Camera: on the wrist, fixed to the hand. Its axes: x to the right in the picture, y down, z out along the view.
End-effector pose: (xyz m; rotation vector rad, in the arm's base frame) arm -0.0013 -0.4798 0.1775 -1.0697 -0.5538 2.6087
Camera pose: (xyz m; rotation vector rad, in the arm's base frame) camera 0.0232 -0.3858 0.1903 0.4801 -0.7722 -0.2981
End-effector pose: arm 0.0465 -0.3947 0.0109 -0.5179 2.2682 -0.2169
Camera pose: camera 0.0434 -0.4826 0.0541 2.6918 0.7220 1.1446
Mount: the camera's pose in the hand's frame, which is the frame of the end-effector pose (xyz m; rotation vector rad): 0.0111 -0.0919 -0.0322 0.0102 0.1084 3.0905
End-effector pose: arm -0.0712 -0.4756 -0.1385 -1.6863 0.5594 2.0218
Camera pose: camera 0.0057 -0.4178 -0.1572 -0.3576 -1.3765 -0.4817
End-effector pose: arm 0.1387 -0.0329 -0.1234 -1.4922 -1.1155 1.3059
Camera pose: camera 0.1629 -0.0002 -0.0342 1.1551 -1.4563 -1.0016
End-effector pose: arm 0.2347 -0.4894 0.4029 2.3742 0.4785 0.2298
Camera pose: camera 0.2101 -0.4021 0.3658 -0.6093 2.6693 -1.1313
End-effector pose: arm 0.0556 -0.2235 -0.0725 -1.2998 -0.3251 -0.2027
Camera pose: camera 0.0399 -0.2780 0.0074 -0.4651 1.8234 2.2076
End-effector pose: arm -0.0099 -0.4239 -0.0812 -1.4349 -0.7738 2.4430
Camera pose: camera 0.0042 -0.3311 -0.0531 0.6456 -1.0361 -0.2267
